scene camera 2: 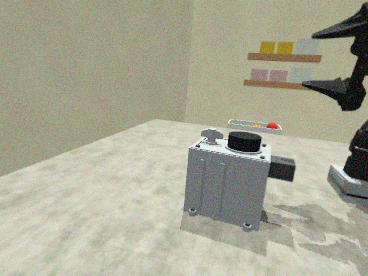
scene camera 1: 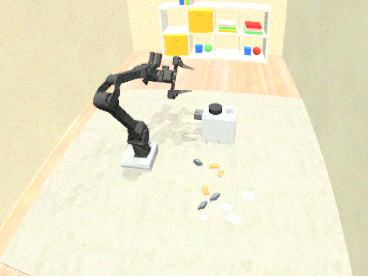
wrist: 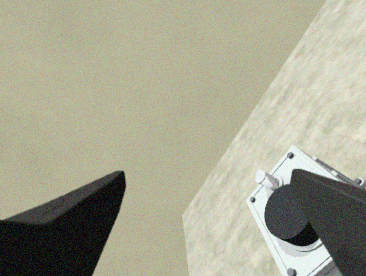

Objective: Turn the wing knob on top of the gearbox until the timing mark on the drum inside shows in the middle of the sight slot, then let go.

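The pale grey gearbox stands upright on the table. Its small pale wing knob sits on top near one edge, beside a round black cap. The knob is hard to make out in scene camera 1. My gripper is open and empty. It is raised above the table on the arm's side of the gearbox, apart from the knob. In the wrist view one finger overlaps the black cap and the plate. I cannot make out the sight slot, drum or timing mark.
A dark block sticks out from the gearbox's side towards the arm. Grey pieces, orange pieces and white squares lie on the table. A shallow tray is beyond the gearbox in scene camera 2.
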